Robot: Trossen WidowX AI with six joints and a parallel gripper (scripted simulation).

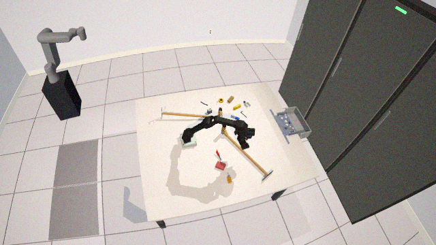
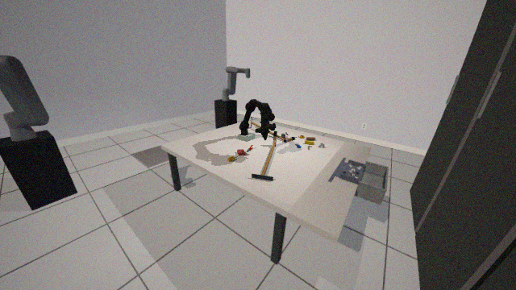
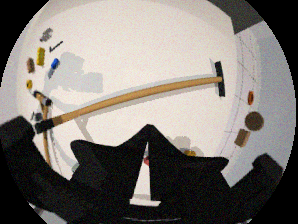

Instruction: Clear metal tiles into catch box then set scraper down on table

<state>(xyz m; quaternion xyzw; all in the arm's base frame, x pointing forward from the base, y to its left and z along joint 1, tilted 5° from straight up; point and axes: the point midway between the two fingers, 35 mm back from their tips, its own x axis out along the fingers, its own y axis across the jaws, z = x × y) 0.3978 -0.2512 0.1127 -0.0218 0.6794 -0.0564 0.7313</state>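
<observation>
The long scraper lies 90 mm below my gripper tip and 50 mm ahead of it. From my gripper tip the other things lie so: red block (190 mm behind, 140 mm below, 60 mm to the right); then orange item (200 mm to the right, 170 mm behind, 130 mm below); then red tool (170 mm behind, 140 mm below, 30 mm to the left).
</observation>
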